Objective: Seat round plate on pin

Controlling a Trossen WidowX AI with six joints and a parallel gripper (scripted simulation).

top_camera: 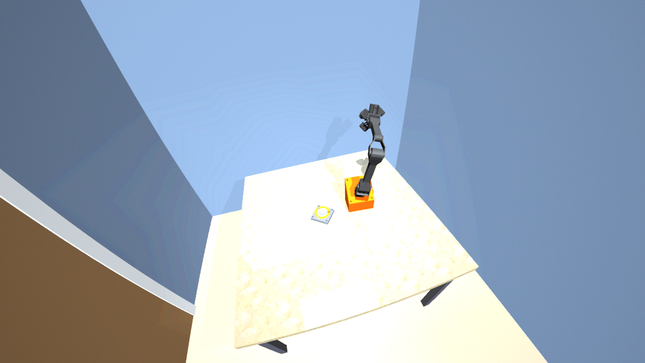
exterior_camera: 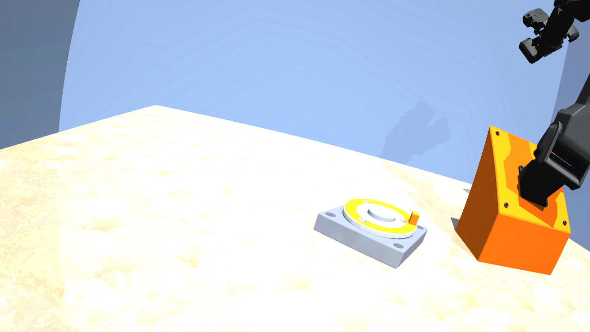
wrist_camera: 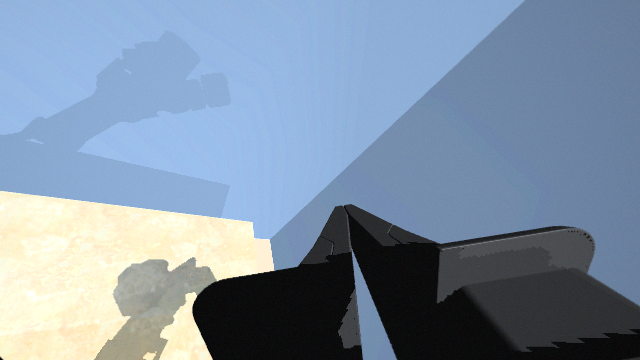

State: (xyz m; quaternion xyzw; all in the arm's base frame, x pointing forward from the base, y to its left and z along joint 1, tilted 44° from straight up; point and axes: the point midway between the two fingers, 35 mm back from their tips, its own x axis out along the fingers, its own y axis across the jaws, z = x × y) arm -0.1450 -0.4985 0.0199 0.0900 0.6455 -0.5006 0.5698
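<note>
The plate is 42 cm ahead of my gripper tip, 43 cm to the left of it and 43 cm below it. Also, from my gripper tip: grey square base (44 cm ahead, 43 cm to the left, 45 cm below).
</note>
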